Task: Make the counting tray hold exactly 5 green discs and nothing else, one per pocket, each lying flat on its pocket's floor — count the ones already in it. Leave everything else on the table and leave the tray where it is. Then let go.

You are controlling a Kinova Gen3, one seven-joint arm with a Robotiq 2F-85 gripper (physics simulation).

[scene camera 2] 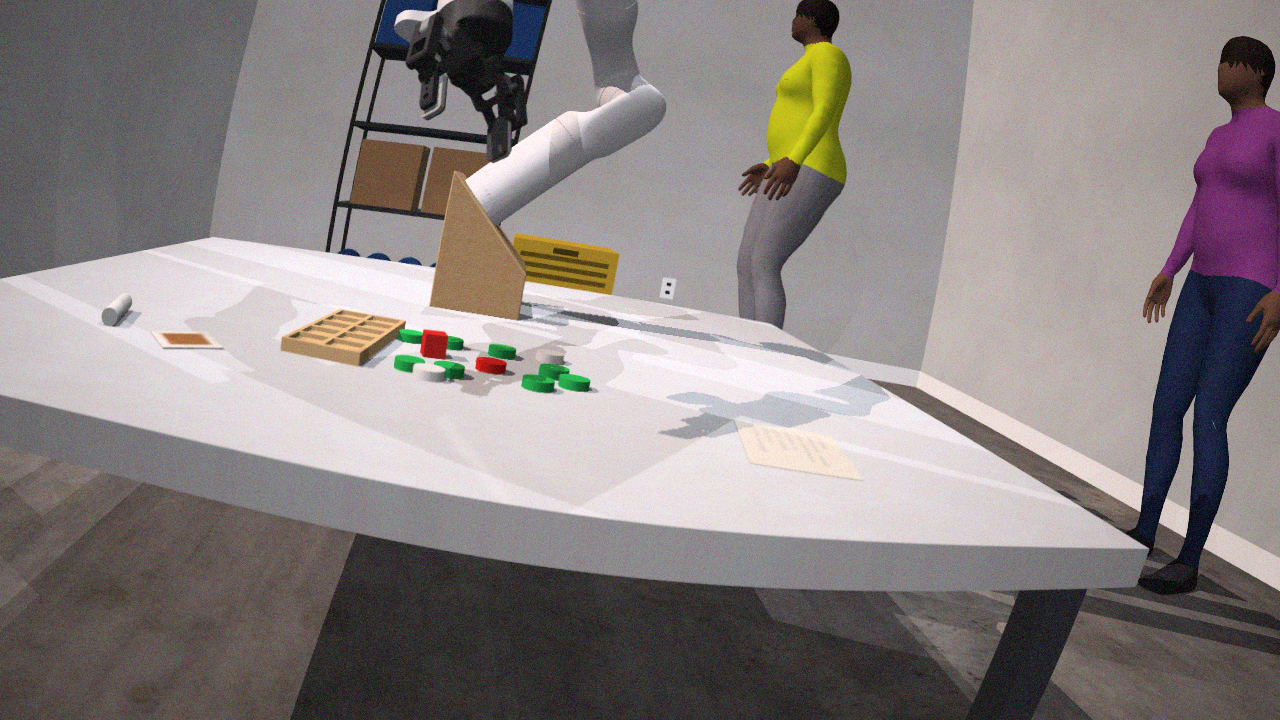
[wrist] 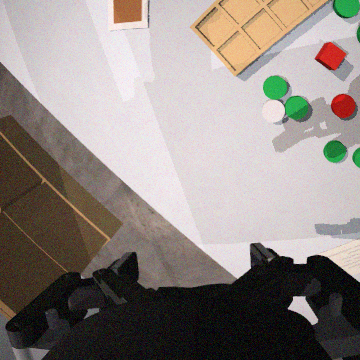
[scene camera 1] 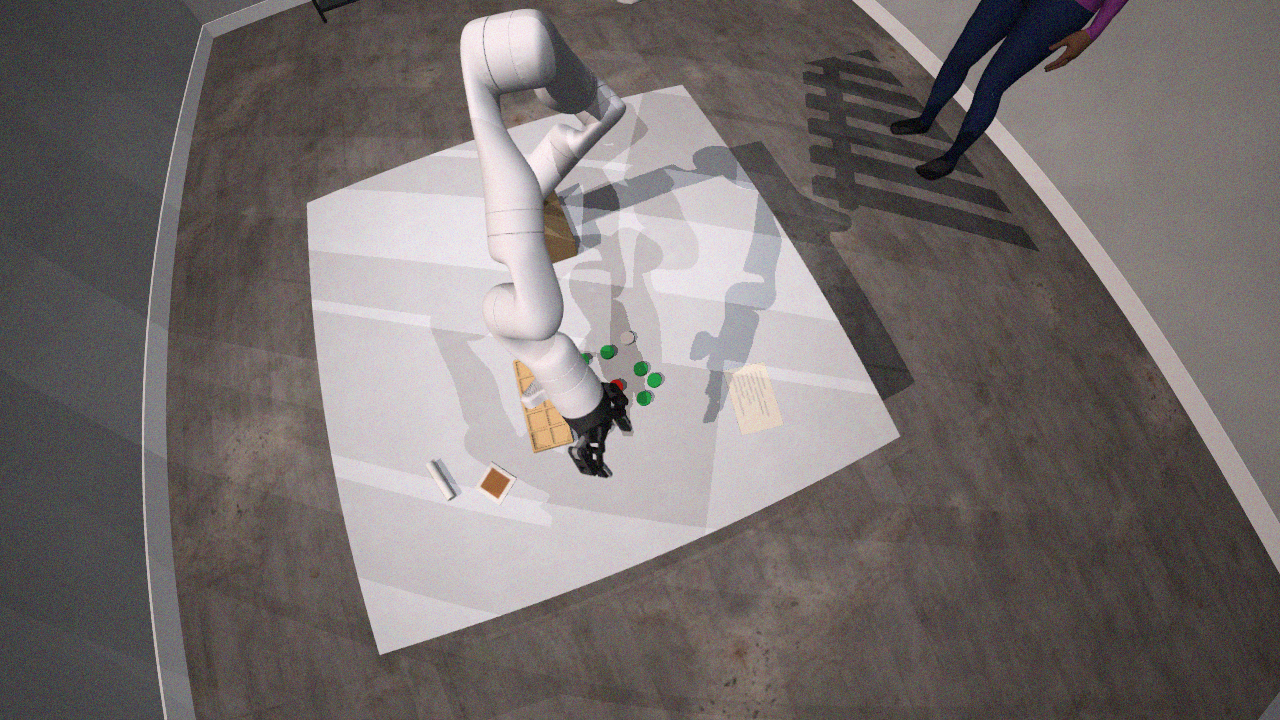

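The wooden counting tray [scene camera 1: 552, 446] [scene camera 2: 322, 351] [wrist: 235, 70] lies on the table; the pockets I can see are empty, and the arm hides part of it in scene view 1. Several green discs lie flat on the table beside it, among them one near the tray corner [scene camera 2: 409, 362] [wrist: 275, 87], one touching it [scene camera 2: 449, 369] [wrist: 297, 108] and one farther right [scene camera 2: 573, 382]. A white disc [scene camera 2: 429, 372] [wrist: 273, 111] lies against that near pair. A red disc [scene camera 2: 490, 364] [wrist: 343, 106] and a red cube [scene camera 2: 434, 343] [wrist: 330, 55] are nearby. My gripper [scene camera 1: 617, 450] [scene camera 2: 465, 134] [wrist: 192, 260] is open, empty, high above the table.
Another white disc [scene camera 1: 628, 337] [scene camera 2: 549, 356] lies behind. A brown-centred card [scene camera 1: 495, 482] [scene camera 2: 186, 339] [wrist: 128, 11] and white cylinder [scene camera 1: 440, 480] [scene camera 2: 116, 308] lie on the tray's far side from the discs. A written sheet [scene camera 1: 756, 398] [scene camera 2: 798, 449] lies right; a brown wedge [scene camera 1: 561, 234] [scene camera 2: 477, 259] stands behind.
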